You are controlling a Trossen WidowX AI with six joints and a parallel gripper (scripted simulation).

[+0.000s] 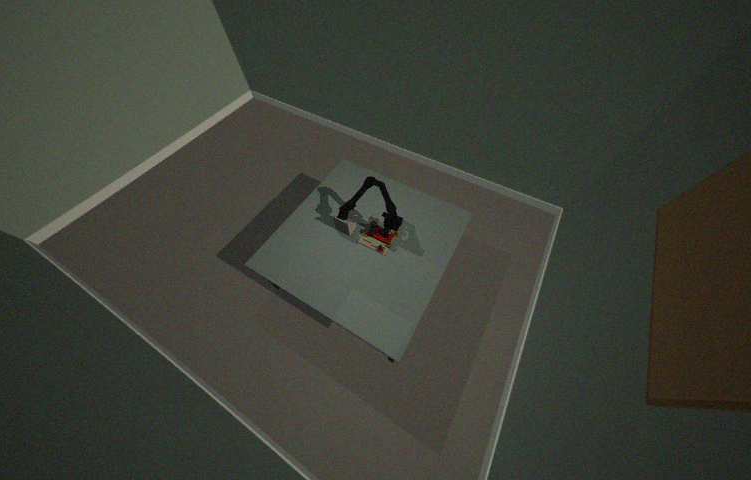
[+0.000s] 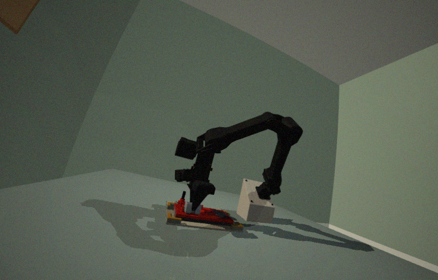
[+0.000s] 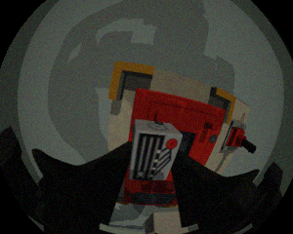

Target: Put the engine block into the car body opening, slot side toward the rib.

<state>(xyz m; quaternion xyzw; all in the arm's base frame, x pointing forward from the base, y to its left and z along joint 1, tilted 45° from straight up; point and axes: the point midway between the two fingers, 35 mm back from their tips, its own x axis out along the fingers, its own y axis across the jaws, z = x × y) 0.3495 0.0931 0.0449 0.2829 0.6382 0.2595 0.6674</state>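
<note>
Now: the grey engine block 10 mm to the left of my gripper tip.
</note>
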